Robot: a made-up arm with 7 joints.
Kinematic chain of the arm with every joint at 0, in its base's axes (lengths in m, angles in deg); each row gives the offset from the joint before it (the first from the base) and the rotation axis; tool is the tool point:
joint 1: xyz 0 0.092 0 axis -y
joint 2: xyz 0 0.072 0 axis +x
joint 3: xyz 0 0 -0.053 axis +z
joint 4: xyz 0 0 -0.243 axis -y
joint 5: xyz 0 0 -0.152 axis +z
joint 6: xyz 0 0 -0.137 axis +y
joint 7: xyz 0 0 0 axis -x
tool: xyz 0 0 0
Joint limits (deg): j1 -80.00..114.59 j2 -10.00..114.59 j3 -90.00..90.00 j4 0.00..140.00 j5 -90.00..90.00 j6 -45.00..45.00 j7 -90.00..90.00
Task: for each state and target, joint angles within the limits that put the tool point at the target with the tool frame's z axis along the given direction. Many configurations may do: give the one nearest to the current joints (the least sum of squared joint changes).
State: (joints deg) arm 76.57 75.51 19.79 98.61 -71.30 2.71 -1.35
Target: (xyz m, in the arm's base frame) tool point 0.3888 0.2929 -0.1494 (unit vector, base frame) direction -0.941 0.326 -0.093
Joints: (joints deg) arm 29.98 41.41 -24.13 83.64 -71.45 -6.39 0.10
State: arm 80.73 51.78 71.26 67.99 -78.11 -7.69 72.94
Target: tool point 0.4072 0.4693 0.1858 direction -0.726 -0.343 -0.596
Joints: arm 105.17 14.12 68.88 44.32 -70.15 -9.61 32.47
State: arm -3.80 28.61 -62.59 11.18 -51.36 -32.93 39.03
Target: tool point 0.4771 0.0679 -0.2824 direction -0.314 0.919 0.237
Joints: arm 47.61 0.59 -41.96 31.76 -34.90 -44.95 20.15
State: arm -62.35 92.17 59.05 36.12 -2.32 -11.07 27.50
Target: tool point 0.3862 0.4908 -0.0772 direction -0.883 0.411 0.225
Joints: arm -80.00 114.44 54.26 57.96 14.99 -35.89 -5.09
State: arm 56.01 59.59 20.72 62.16 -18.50 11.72 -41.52
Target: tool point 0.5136 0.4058 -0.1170 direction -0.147 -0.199 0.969
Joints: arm 72.56 18.27 56.93 15.58 14.44 45.00 -61.52
